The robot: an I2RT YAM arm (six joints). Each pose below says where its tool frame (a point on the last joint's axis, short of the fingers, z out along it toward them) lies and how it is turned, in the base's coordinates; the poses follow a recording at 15 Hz.
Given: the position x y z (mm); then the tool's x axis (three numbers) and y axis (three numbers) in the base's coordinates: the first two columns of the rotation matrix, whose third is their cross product.
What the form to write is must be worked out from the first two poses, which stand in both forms.
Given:
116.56, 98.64, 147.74, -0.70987, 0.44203, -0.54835, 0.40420, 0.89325, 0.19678
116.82, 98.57, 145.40, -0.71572, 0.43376, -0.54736, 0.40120, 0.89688, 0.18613
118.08, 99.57, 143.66, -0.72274, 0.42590, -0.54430, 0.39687, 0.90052, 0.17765
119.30, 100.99, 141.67, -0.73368, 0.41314, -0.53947, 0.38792, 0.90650, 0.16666
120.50, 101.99, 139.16, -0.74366, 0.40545, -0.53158, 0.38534, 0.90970, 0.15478
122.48, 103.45, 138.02, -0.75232, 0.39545, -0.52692, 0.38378, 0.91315, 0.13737
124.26, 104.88, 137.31, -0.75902, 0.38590, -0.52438, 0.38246, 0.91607, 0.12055
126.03, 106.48, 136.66, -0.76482, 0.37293, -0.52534, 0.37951, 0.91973, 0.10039
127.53, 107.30, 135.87, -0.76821, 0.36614, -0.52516, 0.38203, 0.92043, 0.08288
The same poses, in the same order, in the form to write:
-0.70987, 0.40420, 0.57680; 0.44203, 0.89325, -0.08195; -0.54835, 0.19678, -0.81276; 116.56, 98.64, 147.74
-0.71572, 0.40120, 0.57165; 0.43376, 0.89688, -0.08638; -0.54736, 0.18613, -0.81594; 116.82, 98.57, 145.40
-0.72274, 0.39687, 0.56581; 0.42590, 0.90052, -0.08762; -0.54430, 0.17765, -0.81987; 118.08, 99.57, 143.66
-0.73368, 0.38792, 0.55788; 0.41314, 0.90650, -0.08700; -0.53947, 0.16666, -0.82535; 119.30, 100.99, 141.67
-0.74366, 0.38534, 0.54633; 0.40545, 0.90970, -0.08974; -0.53158, 0.15478, -0.83274; 120.50, 101.99, 139.16
-0.75232, 0.38378, 0.53548; 0.39545, 0.91315, -0.09888; -0.52692, 0.13737, -0.83875; 122.48, 103.45, 138.02
-0.75902, 0.38246, 0.52689; 0.38590, 0.91607, -0.10905; -0.52438, 0.12055, -0.84291; 124.26, 104.88, 137.31
-0.76482, 0.37951, 0.52061; 0.37293, 0.91973, -0.12259; -0.52534, 0.10039, -0.84496; 126.03, 106.48, 136.66
-0.76821, 0.38203, 0.51372; 0.36614, 0.92043, -0.13696; -0.52516, 0.08288, -0.84696; 127.53, 107.30, 135.87

